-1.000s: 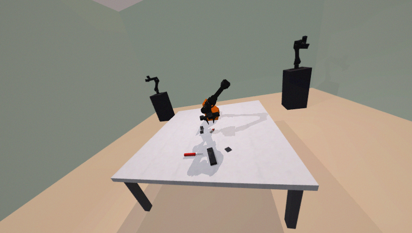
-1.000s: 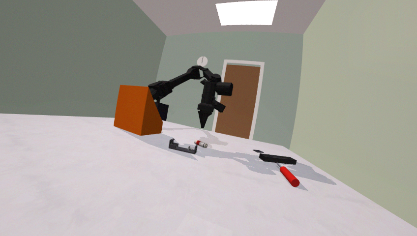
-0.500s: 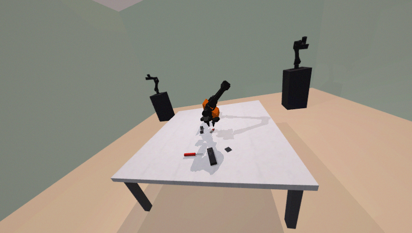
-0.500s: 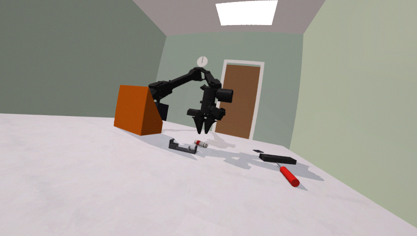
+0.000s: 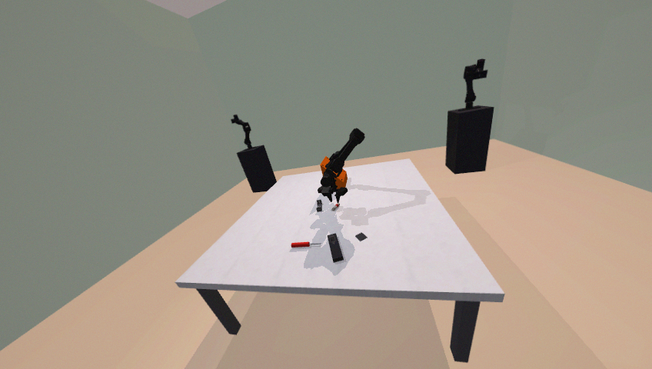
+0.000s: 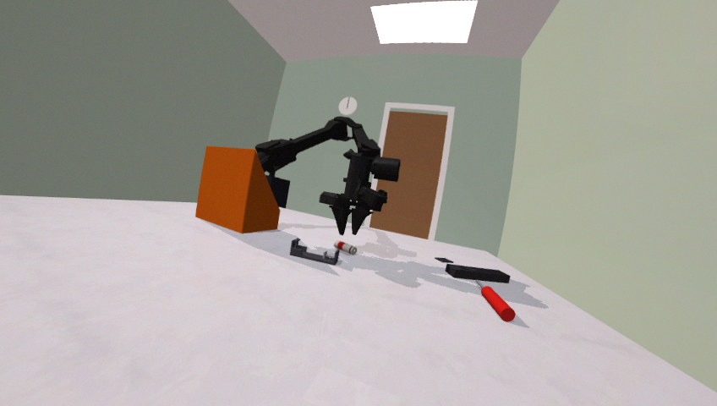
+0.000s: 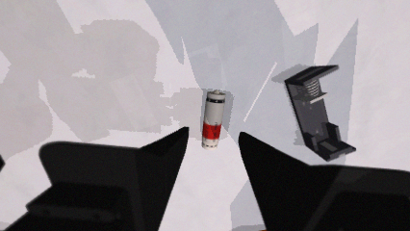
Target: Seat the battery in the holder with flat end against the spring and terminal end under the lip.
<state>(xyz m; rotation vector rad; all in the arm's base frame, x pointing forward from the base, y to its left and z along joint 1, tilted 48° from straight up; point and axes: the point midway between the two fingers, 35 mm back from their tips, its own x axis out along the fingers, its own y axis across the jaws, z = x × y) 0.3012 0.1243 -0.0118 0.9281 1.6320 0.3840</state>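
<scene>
The battery is 3 cm below my gripper tip. Also, from my gripper tip: small black square: 27 cm ahead, 17 cm to the left, 4 cm below; then black bar: 34 cm ahead, 6 cm to the left, 3 cm below; then red-handled screwdriver: 33 cm ahead, 8 cm to the right, 3 cm below.
</scene>
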